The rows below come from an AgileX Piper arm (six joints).
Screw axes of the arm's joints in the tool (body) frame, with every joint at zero. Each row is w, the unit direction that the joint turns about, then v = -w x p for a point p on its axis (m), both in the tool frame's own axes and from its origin. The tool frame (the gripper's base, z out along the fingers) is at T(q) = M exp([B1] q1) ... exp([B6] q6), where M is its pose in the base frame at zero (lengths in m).
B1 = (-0.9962, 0, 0.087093, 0, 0.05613, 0)
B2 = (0, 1, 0, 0.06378, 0, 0.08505)
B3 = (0, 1, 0, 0.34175, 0, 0.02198)
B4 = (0, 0, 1, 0, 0, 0)
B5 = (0, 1, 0, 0.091, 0, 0)
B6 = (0, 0, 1, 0, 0, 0)
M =
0.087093 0 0.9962 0.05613
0 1 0 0
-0.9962 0 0.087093 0.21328
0 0 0 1
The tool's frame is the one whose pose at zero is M.
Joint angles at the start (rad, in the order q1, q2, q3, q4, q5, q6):
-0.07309 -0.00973 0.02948 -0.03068 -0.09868 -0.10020
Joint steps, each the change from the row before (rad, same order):
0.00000 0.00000 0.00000 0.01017 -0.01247 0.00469
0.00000 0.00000 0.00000 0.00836 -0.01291 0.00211
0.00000 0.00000 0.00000 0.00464 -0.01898 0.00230
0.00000 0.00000 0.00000 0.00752 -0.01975 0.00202
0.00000 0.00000 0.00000 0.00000 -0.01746 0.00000
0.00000 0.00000 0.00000 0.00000 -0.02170 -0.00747
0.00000 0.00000 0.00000 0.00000 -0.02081 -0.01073
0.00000 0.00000 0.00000 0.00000 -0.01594 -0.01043
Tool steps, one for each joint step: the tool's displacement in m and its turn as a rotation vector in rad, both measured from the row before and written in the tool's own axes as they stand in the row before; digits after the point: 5 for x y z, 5 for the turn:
-0.00112 -0.00022 -0.00001 0.00228 -0.01231 0.01480
-0.00116 -0.00021 -0.00001 0.00219 -0.01276 0.01041
-0.00171 -0.00022 -0.00002 0.00236 -0.01884 0.00690
-0.00178 -0.00027 -0.00002 0.00292 -0.01957 0.00945
-0.00158 -0.00014 -0.00001 0.00155 -0.01739 0.00000
-0.00197 -0.00018 -0.00002 0.00201 -0.02161 -0.00747
-0.00188 -0.00018 -0.00002 0.00212 -0.02070 -0.01073
-0.00144 -0.00016 -0.00001 0.00179 -0.01584 -0.01043

